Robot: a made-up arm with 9 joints. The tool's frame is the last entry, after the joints.
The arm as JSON. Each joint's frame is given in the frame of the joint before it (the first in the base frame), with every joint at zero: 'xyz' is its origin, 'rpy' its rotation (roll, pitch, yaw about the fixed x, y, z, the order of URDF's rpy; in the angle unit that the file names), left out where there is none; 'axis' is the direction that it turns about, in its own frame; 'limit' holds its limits. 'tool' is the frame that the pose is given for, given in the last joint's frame.
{
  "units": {
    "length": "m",
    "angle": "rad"
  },
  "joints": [
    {
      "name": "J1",
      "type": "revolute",
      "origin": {
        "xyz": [
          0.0,
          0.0,
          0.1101
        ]
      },
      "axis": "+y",
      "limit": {
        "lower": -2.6,
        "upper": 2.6
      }
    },
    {
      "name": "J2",
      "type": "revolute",
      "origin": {
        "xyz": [
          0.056,
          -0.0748,
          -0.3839
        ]
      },
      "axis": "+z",
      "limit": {
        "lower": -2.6,
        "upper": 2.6
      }
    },
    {
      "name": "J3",
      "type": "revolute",
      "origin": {
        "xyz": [
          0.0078,
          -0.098,
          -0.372
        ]
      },
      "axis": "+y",
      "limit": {
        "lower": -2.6,
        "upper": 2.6
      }
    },
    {
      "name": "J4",
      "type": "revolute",
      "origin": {
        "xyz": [
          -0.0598,
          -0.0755,
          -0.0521
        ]
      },
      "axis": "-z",
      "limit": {
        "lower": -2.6,
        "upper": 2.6
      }
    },
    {
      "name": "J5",
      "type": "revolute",
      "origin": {
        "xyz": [
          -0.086,
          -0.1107,
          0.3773
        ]
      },
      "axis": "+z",
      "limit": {
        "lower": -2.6,
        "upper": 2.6
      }
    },
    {
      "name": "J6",
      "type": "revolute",
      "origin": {
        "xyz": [
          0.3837,
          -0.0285,
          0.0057
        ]
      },
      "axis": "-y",
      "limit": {
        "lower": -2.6,
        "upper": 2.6
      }
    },
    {
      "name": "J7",
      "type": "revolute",
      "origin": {
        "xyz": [
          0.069,
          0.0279,
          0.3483
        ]
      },
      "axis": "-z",
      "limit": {
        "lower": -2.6,
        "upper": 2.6
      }
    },
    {
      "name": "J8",
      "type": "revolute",
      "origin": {
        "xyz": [
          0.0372,
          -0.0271,
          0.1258
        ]
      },
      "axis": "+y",
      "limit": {
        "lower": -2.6,
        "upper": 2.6
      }
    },
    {
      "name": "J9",
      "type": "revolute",
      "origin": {
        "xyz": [
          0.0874,
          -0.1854,
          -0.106
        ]
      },
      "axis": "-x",
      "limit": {
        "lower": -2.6,
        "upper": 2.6
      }
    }
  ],
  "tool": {
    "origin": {
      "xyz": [
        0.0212,
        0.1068,
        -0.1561
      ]
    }
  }
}
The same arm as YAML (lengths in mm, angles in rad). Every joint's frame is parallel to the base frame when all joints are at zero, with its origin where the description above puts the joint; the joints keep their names.
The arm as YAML. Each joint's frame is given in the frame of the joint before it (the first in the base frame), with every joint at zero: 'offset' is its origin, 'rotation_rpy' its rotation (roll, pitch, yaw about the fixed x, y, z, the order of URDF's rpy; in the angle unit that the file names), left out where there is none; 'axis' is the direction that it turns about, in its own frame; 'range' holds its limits. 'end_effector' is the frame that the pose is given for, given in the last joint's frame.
length_unit: mm
angle_unit: rad
chain:
  - id: J1
    offset: [0.0, 0.0, 110.1]
    axis: [0.0, 1.0, 0.0]
    range: [-2.6, 2.6]
  - id: J2
    offset: [56.0, -74.8, -383.9]
    axis: [0.0, 0.0, 1.0]
    range: [-2.6, 2.6]
  - id: J3
    offset: [7.8, -98.0, -372.0]
    axis: [0.0, 1.0, 0.0]
    range: [-2.6, 2.6]
  - id: J4
    offset: [-59.8, -75.5, -52.1]
    axis: [0.0, 0.0, -1.0]
    range: [-2.6, 2.6]
  - id: J5
    offset: [-86.0, -110.7, 377.3]
    axis: [0.0, 0.0, 1.0]
    range: [-2.6, 2.6]
  - id: J6
    offset: [383.7, -28.5, 5.7]
    axis: [0.0, -1.0, 0.0]
    range: [-2.6, 2.6]
  - id: J7
    offset: [69.0, 27.9, 348.3]
    axis: [0.0, 0.0, -1.0]
    range: [-2.6, 2.6]
  - id: J8
    offset: [37.2, -27.1, 125.8]
    axis: [0.0, 1.0, 0.0]
    range: [-2.6, 2.6]
  - id: J9
    offset: [87.4, -185.4, -106.0]
    axis: [-1.0, 0.0, 0.0]
    range: [-2.6, 2.6]
end_effector:
  offset: [21.2, 106.8, -156.1]

